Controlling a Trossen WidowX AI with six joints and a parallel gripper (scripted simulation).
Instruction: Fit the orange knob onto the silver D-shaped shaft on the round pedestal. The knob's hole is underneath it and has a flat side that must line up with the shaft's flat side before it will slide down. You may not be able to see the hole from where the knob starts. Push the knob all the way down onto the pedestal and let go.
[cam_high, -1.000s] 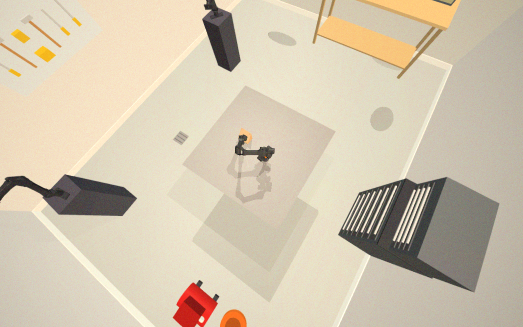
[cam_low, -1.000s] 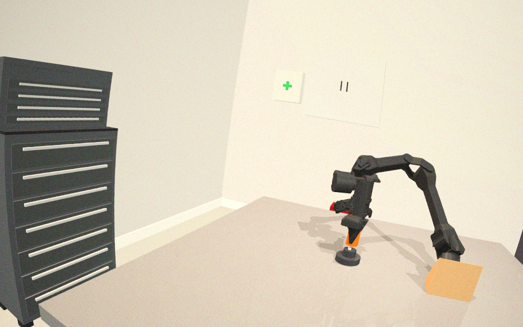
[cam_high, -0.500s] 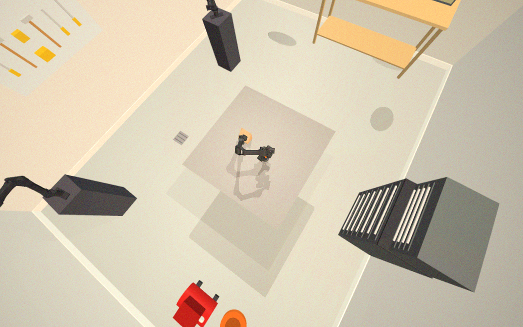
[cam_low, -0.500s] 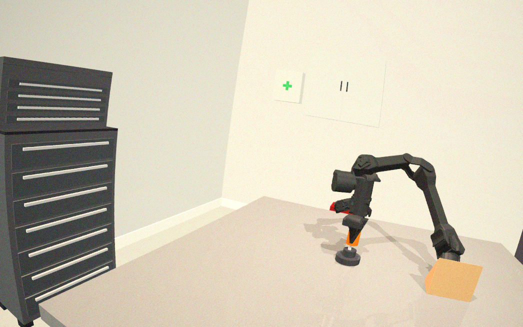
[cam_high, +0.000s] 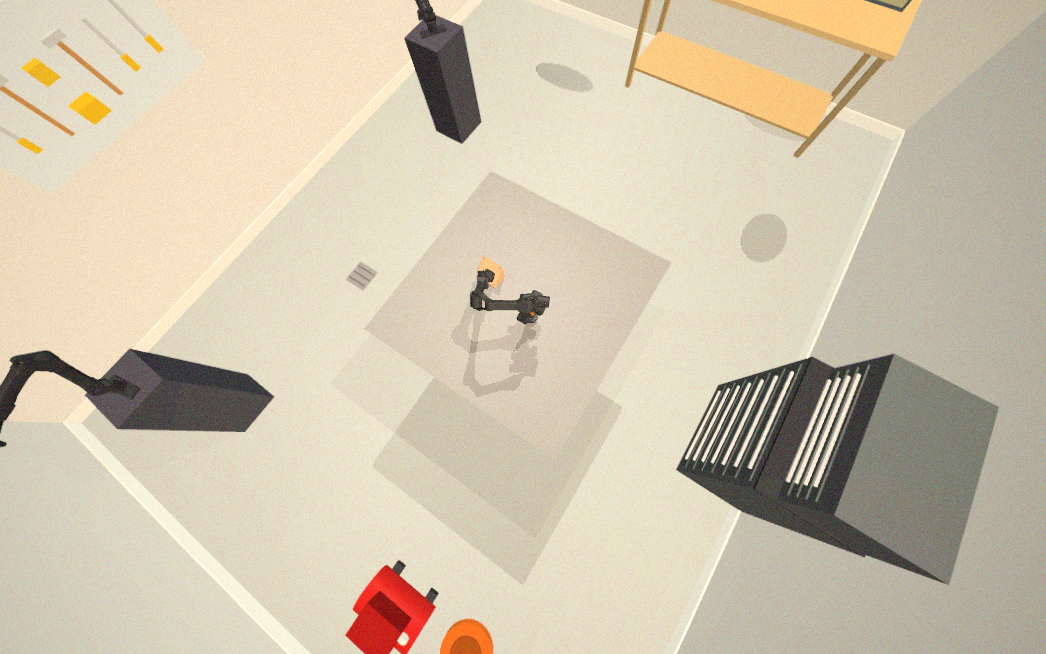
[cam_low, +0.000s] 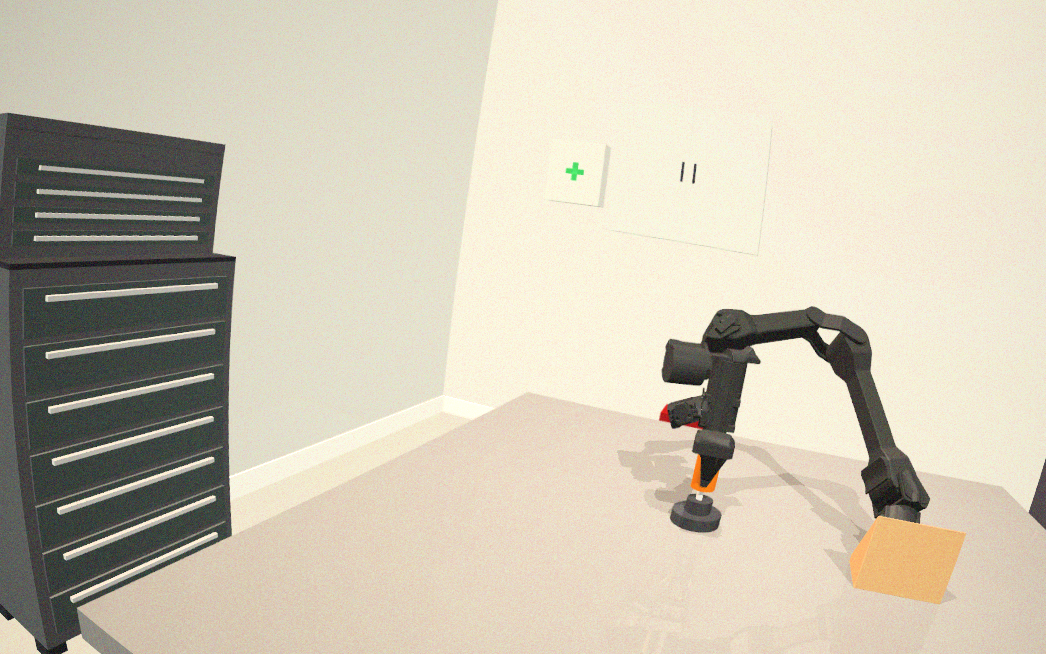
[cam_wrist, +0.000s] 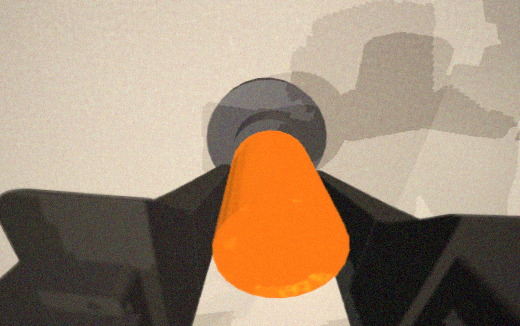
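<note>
The orange knob is 3 cm above my gripper tip. Also, from my gripper tip: dark round pedestal (4 cm below).
</note>
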